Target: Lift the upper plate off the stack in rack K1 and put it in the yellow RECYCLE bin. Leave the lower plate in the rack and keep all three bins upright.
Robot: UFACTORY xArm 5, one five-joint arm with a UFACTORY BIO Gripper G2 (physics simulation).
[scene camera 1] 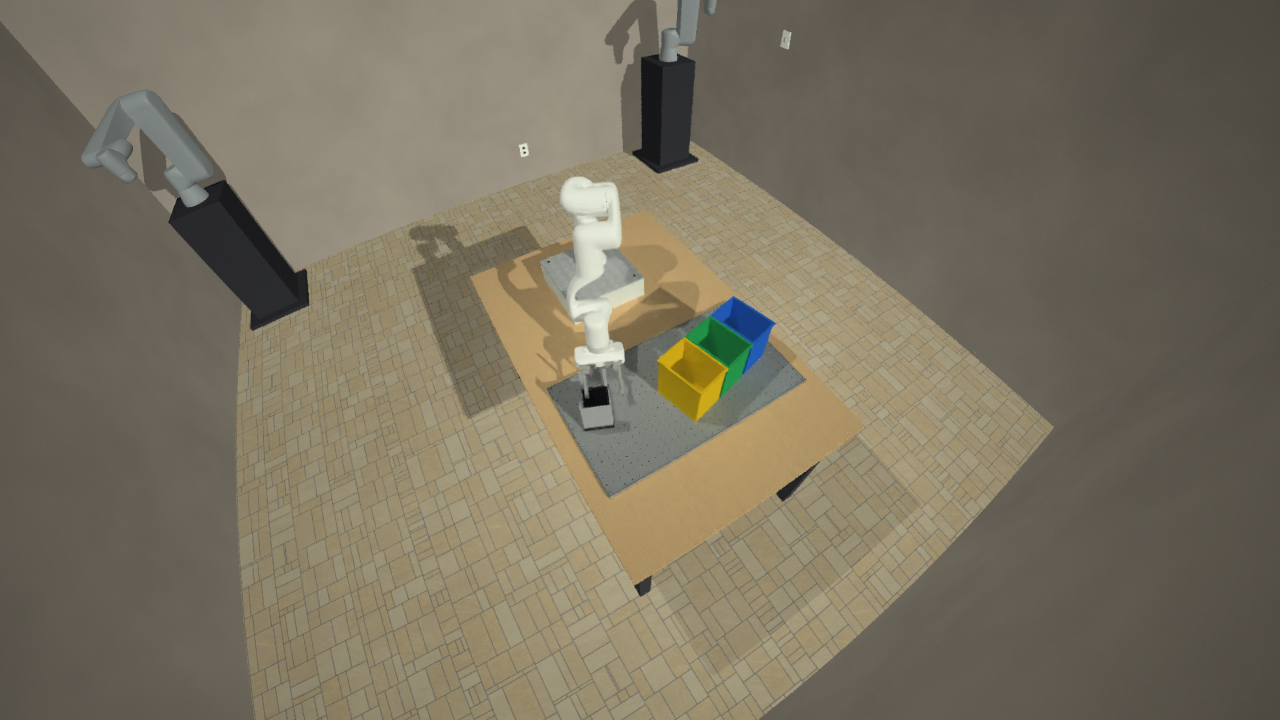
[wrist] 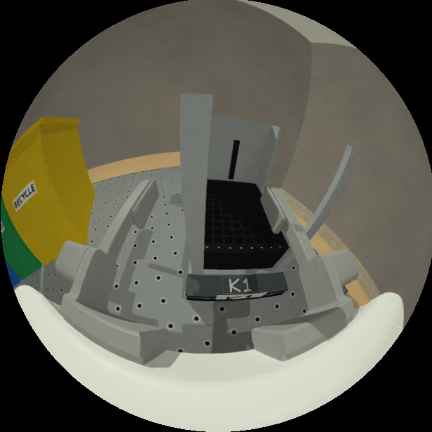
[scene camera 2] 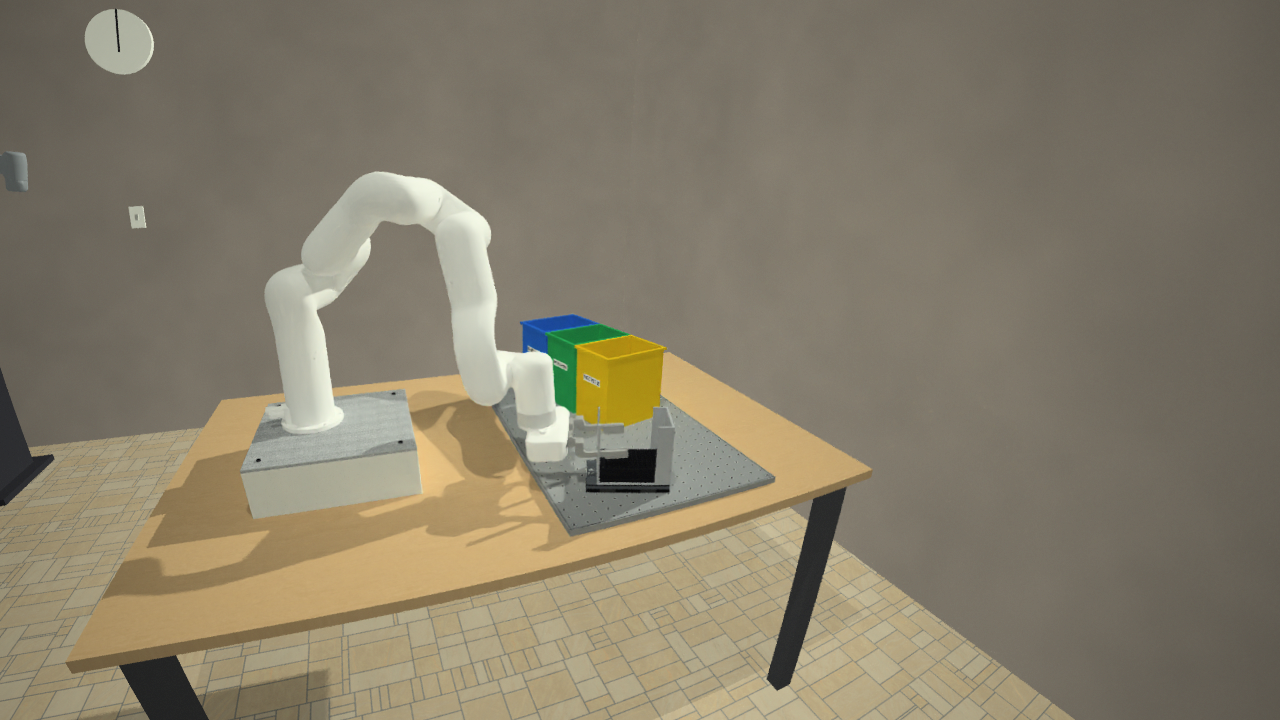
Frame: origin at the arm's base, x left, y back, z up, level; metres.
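Seen in the pictures: hand, its tool point: (scene camera 1: 603,389) (scene camera 2: 614,440); arm's base, origin of its link: (scene camera 2: 313,421).
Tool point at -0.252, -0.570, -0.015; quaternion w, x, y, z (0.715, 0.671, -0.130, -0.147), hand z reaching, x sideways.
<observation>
Offsets run from my tool point to a thing's top centre, as dx, dy, dz. Level surfaces: height alone.
Rack K1 @[-0.037, -0.010, +0.068] (scene camera 1: 597,418) (scene camera 2: 664,452) (wrist: 195,150) is grey, with a tall back wall, front posts and a K1 label. Black gridded plates @[-0.041, -0.019, -0.023] (scene camera 1: 595,395) (scene camera 2: 628,465) (wrist: 232,215) lie stacked inside it; the seam between upper and lower plate cannot be made out. My gripper (scene camera 1: 601,386) (scene camera 2: 621,441) (wrist: 210,207) is open and empty, at the rack's robot side, around the height of its upper part. In the wrist view the left finger is left of the rack's left post, and the right finger overlaps the plates' right edge. The yellow RECYCLE bin @[+0.248, -0.128, +0.109] (scene camera 1: 691,386) (scene camera 2: 620,385) (wrist: 55,190) stands upright.
The green bin @[+0.375, -0.097, +0.109] (scene camera 1: 721,347) (scene camera 2: 563,362) and blue bin @[+0.502, -0.066, +0.109] (scene camera 1: 747,324) (scene camera 2: 559,323) stand upright in a row behind the yellow one. Rack and bins are on the perforated grey board @[dz -0.071] (scene camera 1: 626,461) (scene camera 2: 716,470). The rack's thin right post (wrist: 336,190) rises outside the right finger.
</observation>
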